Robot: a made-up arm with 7 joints.
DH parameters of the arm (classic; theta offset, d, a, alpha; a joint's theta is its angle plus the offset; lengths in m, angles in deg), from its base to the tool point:
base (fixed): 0 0 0 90
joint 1: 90 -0.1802 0 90
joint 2: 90 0 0 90
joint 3: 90 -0.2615 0 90
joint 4: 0 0 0 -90
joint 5: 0 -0.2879 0 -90
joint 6: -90 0 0 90
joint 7: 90 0 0 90
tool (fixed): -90 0 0 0
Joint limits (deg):
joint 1: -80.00..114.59
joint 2: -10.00..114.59
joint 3: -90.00..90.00
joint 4: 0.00..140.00
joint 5: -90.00..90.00
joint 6: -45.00..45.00
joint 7: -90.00..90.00
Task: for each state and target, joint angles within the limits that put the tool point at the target. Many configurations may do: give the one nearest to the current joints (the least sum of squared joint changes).
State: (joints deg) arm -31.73 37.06 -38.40 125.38 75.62 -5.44 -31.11
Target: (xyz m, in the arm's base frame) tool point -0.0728 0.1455 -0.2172
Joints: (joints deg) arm -54.60 55.96 -52.04 130.40 75.62 -5.44 -31.11
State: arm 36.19 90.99 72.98 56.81 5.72 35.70 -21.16
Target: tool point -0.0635 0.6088 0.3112
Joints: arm 20.57 112.67 68.12 27.71 5.72 35.70 -21.16
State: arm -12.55 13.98 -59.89 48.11 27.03 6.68 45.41
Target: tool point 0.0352 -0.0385 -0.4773
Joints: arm -4.93 -9.32 -61.35 33.46 27.03 6.68 45.41
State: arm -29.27 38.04 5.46 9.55 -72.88 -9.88 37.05
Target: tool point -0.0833 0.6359 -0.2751
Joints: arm -39.08 57.54 10.48 22.60 -72.88 -9.88 37.05
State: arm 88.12 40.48 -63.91 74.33 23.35 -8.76 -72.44
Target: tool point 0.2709 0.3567 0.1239
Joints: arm 88.07 84.44 -61.83 102.03 23.35 -8.76 -72.44
